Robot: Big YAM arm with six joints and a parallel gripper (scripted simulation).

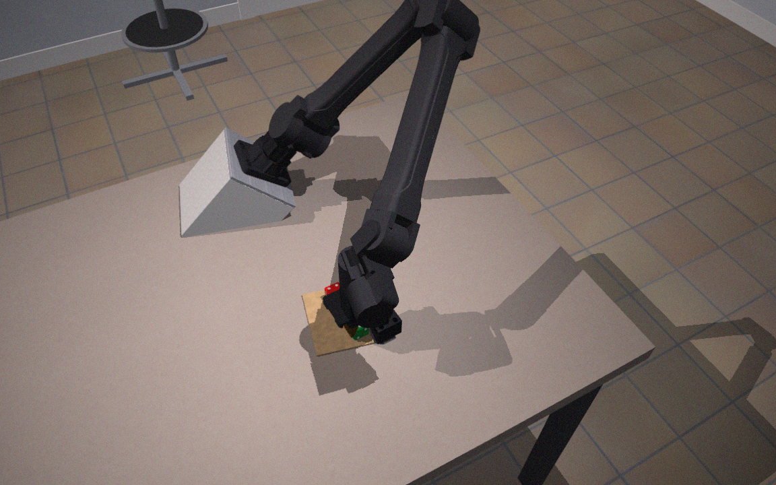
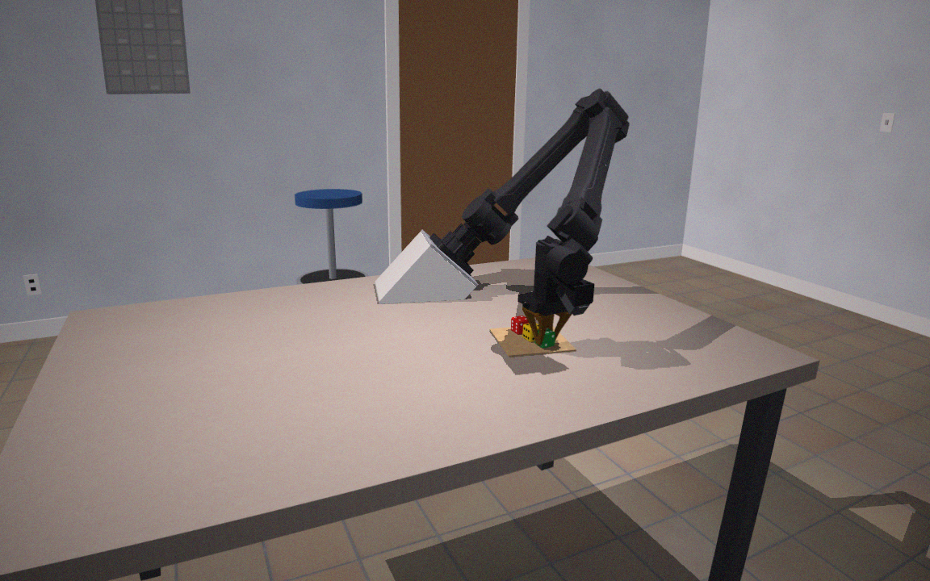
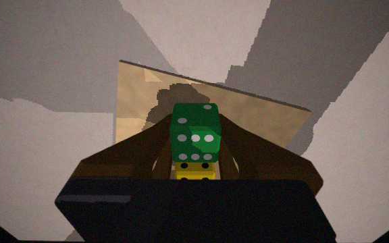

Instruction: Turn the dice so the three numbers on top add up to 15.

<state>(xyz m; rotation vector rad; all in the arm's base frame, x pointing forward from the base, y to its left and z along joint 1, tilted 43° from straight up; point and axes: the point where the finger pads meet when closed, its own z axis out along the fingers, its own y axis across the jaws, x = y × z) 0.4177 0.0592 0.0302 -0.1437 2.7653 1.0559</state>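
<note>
My hand is right at the green die. From my hand the other things lie so: yellow die (40 mm behind, 10 mm to the right); then tan mat (50 mm behind, 20 mm below, 10 mm to the right); then red die (90 mm behind, 10 mm to the right).
</note>
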